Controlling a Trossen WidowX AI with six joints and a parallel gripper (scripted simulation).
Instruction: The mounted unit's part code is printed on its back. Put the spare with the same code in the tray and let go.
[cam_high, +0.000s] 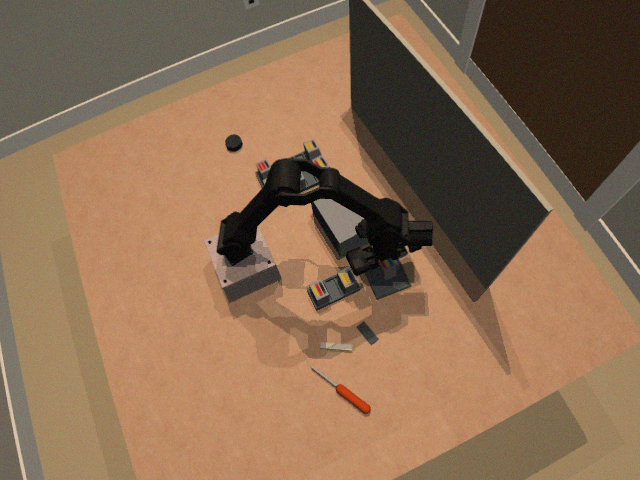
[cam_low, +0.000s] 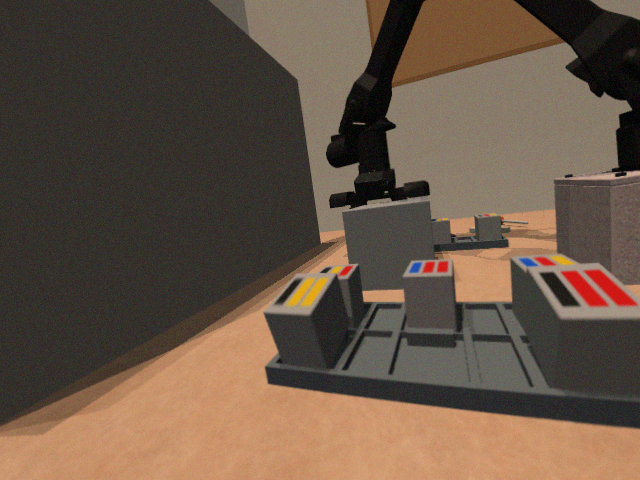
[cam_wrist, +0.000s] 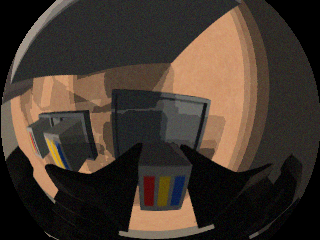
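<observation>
My gripper tip is now 20 mm to the left of the grey tray, 20 mm above it and 10 mm past it. From my gripper tip the other things lie so: grey box (170 mm to the left, 20 mm behind, 20 mm above); cable tie bundle (230 mm behind, 110 mm to the right, 20 mm below); grey wall panel (220 mm ahead, 200 mm above, 130 mm to the left).
</observation>
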